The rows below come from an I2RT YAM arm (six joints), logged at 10 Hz.
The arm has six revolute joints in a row. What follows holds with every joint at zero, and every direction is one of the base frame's. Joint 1 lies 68 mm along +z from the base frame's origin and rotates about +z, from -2.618 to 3.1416 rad. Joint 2 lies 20 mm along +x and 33.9 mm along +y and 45.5 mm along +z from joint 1 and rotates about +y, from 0 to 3.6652 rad. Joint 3 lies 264 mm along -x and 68.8 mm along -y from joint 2 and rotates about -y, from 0 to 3.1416 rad. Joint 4 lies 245 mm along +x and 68.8 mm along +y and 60 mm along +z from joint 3 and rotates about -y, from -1.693 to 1.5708 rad. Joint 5 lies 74 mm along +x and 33.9 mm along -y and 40.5 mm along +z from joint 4 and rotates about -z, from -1.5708 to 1.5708 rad. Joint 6 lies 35.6 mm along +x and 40.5 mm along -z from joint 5 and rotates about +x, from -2.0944 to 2.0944 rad. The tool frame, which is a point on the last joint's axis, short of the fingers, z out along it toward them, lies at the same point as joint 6; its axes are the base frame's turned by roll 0, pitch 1.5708 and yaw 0 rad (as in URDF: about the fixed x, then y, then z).
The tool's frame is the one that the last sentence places.
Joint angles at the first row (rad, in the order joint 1, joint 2, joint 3, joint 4, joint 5, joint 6):
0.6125 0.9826 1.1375 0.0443 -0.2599 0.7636
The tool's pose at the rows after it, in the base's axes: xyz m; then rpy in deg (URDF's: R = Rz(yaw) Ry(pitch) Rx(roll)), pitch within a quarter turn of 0, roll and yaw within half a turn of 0:
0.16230, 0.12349, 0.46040, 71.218, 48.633, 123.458
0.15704, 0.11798, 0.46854, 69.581, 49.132, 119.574
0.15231, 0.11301, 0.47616, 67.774, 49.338, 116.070
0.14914, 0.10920, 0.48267, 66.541, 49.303, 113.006
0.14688, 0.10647, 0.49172, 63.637, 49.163, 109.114
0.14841, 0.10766, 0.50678, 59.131, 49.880, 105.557
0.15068, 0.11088, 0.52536, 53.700, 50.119, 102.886
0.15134, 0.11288, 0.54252, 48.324, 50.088, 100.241
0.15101, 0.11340, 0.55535, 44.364, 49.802, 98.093
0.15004, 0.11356, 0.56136, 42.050, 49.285, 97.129
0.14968, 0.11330, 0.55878, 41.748, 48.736, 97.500
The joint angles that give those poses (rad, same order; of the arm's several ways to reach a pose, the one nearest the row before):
0.6131 0.9621 1.1583 0.0233 -0.2156 0.7427
0.6132 0.9476 1.1826 -0.0011 -0.1727 0.7222
0.6124 0.9362 1.2048 -0.0171 -0.1388 0.7073
0.6121 0.9308 1.2268 -0.0320 -0.1036 0.6959
0.6122 0.9339 1.2542 -0.0248 -0.0767 0.6823
0.6113 0.9666 1.3134 -0.0086 -0.0839 0.6557
0.6123 1.0133 1.3906 0.0148 -0.1164 0.6407
0.6128 1.0529 1.4621 0.0368 -0.1491 0.6294
0.6122 1.0804 1.5166 0.0510 -0.1702 0.6232
0.6134 1.0911 1.5378 0.0684 -0.1833 0.6257
0.6121 1.0830 1.5171 0.0908 -0.1901 0.6377

